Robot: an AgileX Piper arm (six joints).
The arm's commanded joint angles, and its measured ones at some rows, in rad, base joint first. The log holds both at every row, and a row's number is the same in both.
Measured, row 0:
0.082 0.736 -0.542 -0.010 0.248 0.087
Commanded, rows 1 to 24:
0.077 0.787 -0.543 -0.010 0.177 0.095
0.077 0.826 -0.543 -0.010 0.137 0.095
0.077 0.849 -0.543 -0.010 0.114 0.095
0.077 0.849 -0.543 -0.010 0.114 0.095
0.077 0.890 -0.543 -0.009 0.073 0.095
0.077 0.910 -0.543 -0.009 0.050 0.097
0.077 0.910 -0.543 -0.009 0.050 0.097
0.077 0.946 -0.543 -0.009 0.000 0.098
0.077 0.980 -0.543 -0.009 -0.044 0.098
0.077 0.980 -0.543 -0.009 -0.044 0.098
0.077 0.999 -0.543 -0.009 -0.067 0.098
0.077 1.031 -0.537 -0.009 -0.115 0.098
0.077 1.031 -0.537 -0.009 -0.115 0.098
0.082 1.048 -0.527 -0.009 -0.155 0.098
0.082 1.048 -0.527 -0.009 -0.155 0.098
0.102 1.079 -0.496 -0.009 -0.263 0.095
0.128 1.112 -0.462 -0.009 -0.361 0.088
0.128 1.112 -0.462 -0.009 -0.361 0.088
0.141 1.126 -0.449 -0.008 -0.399 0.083
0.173 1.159 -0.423 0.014 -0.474 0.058
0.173 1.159 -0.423 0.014 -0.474 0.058
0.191 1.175 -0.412 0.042 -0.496 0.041
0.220 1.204 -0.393 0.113 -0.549 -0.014
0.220 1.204 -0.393 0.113 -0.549 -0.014
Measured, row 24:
0.182 1.172 -0.418 0.033 -0.449 0.054
